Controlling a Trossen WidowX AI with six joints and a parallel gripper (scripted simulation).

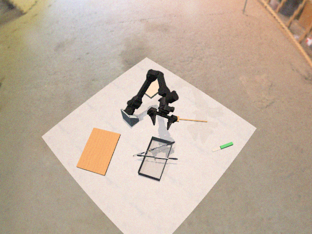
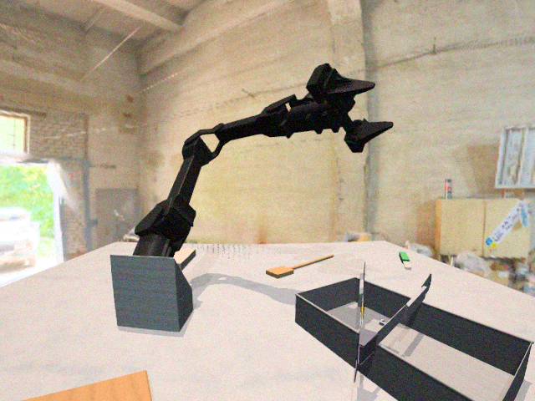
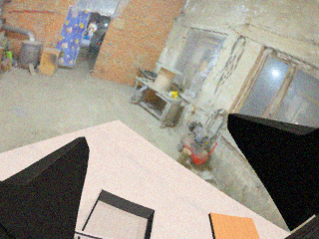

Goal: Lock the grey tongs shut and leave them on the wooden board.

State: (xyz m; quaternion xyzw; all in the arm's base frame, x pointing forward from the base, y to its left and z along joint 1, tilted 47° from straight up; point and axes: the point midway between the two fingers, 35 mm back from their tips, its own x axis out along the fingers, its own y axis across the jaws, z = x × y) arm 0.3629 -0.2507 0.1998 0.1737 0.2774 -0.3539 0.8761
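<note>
The roasting tin is 360 mm below my gripper tip and 60 mm to the right of it. The rest, counted from my gripper tip: green-handled tool (380 mm below, 350 mm to the left, 310 mm ahead); wooden board (380 mm below, 370 mm behind, 310 mm to the right); pale flat block (490 mm behind, 420 mm to the left, 370 mm below).
</note>
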